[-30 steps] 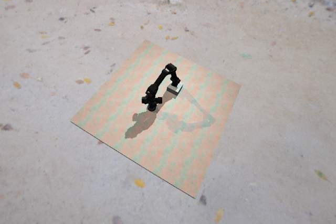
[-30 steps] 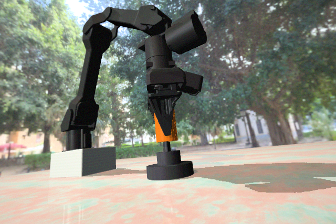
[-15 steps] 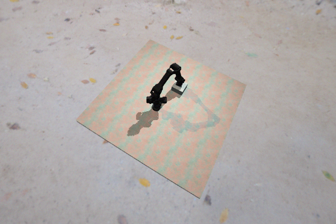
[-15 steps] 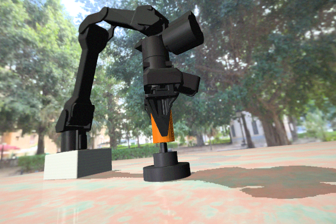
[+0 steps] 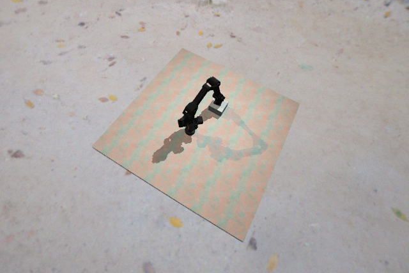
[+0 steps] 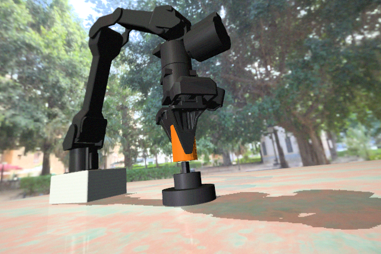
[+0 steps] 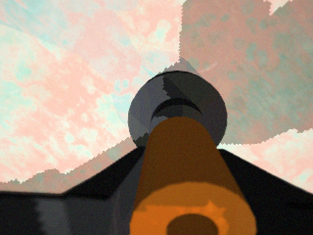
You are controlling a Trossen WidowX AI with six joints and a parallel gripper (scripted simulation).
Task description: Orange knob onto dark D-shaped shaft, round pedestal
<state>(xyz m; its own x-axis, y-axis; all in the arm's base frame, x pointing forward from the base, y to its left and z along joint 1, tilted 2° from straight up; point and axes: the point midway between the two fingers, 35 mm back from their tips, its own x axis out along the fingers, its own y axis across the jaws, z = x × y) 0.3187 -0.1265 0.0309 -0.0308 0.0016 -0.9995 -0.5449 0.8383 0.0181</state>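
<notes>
The orange knob is 20 mm above my gripper tip. The rest, counted from my gripper tip: round pedestal 40 mm below.
</notes>
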